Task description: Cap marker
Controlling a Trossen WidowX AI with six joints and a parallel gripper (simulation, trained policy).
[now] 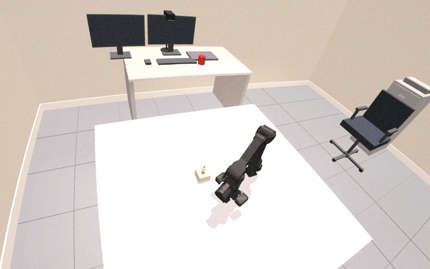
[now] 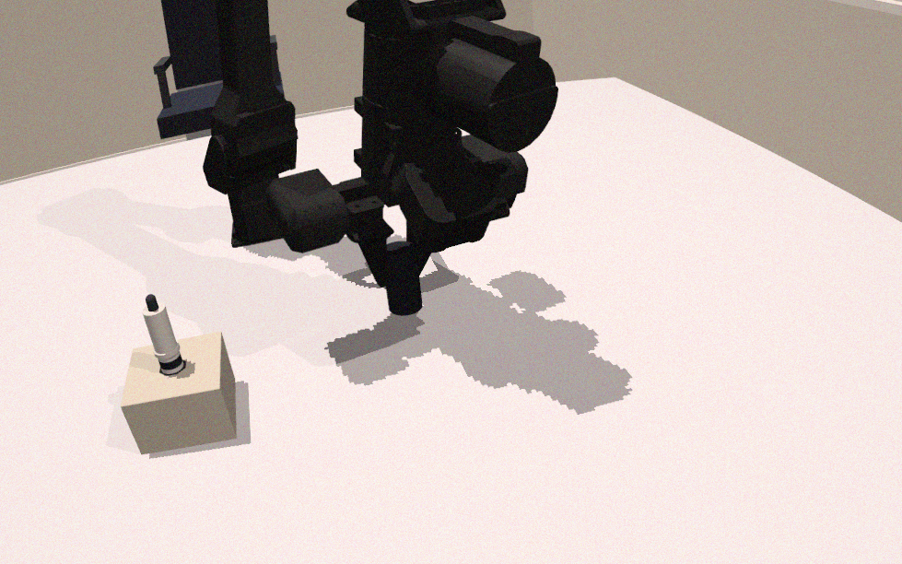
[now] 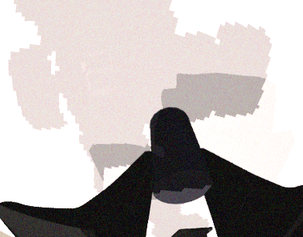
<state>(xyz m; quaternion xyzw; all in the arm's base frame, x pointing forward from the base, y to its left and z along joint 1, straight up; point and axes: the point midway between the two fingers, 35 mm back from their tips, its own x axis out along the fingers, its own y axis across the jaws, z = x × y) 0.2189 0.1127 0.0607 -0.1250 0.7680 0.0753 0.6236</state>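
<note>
My gripper tip is now 9 cm short of the beige holder block, 17 cm to the left of it and 1 cm above it. Also, from my gripper tip: black cap: 1 cm ahead.
</note>
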